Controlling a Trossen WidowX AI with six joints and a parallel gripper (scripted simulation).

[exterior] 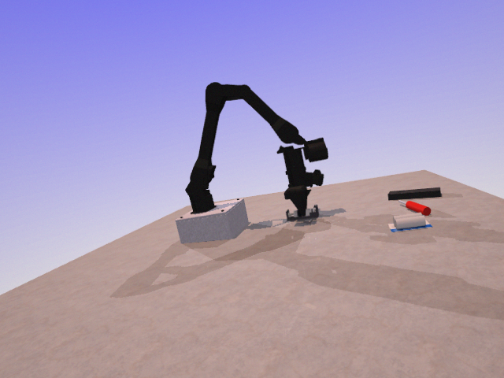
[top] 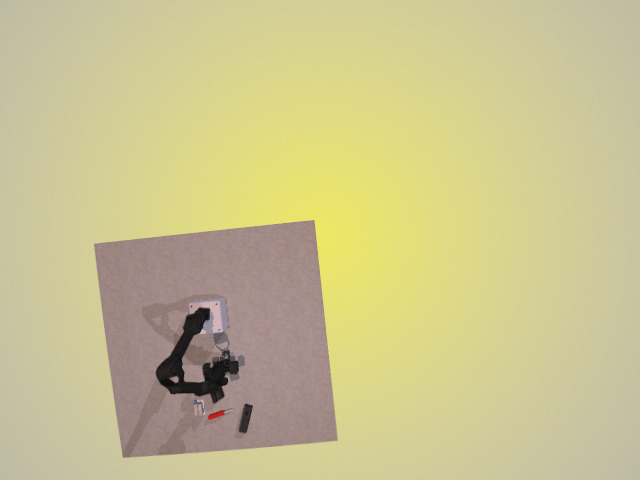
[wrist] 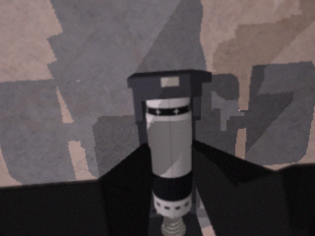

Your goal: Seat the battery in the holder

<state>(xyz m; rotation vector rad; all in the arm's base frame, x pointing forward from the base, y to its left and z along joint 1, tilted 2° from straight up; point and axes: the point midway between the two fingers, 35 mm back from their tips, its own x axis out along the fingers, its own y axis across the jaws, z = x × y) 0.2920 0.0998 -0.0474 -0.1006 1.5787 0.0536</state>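
Now: the battery 10 mm above my gripper tip. Also, from my gripper tip: black bar: 340 mm ahead, 110 mm to the left, 10 mm above; blue-edged card: 290 mm ahead, 170 mm to the right; red-handled screwdriver: 310 mm ahead, 20 mm to the right.
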